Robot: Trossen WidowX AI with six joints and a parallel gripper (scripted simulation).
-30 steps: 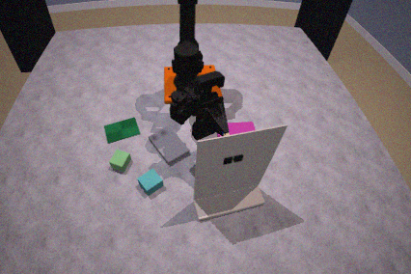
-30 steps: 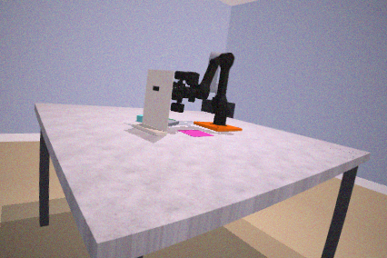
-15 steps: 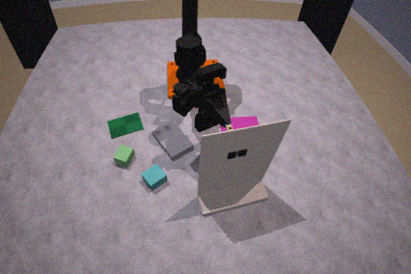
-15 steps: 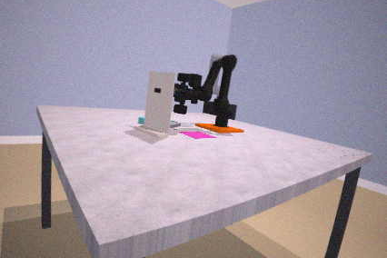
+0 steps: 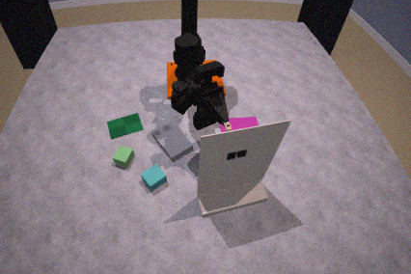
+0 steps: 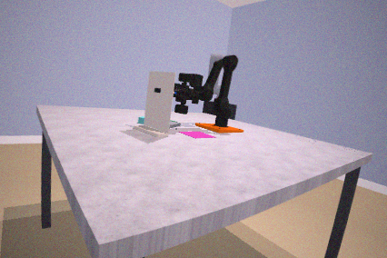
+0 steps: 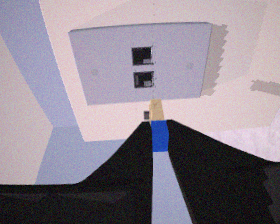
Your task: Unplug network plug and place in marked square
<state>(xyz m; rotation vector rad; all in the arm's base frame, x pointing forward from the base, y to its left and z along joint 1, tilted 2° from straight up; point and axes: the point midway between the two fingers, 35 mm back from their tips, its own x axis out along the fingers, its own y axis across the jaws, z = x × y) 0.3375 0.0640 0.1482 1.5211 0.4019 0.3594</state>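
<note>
Now: gripper tip 10 cm past the magenta square, 7 cm to the right of it and 17 cm above it. Round my gripper tip: grey flat patch 7 cm behind, 13 cm to the right, 16 cm below; network plug right at my gripper tip; white upright panel 9 cm ahead, 2 cm to the left, 6 cm below.
</note>
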